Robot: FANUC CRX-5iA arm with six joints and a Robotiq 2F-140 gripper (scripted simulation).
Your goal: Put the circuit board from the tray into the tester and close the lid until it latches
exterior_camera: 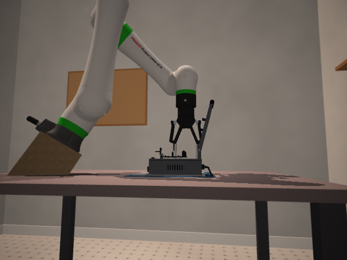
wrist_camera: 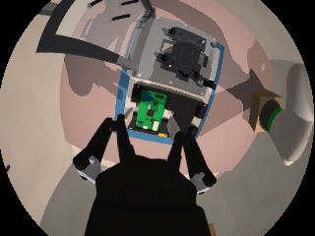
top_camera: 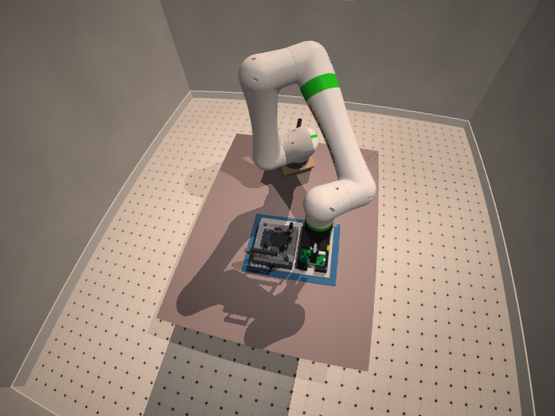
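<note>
Right now the green circuit board is 70 mm below my hand. From my hand the other things lie so: latch hook: 120 mm to the right, 90 mm behind; tester: 130 mm to the right, 30 mm above; tester plate: 170 mm to the right, 20 mm below, 20 mm behind.
</note>
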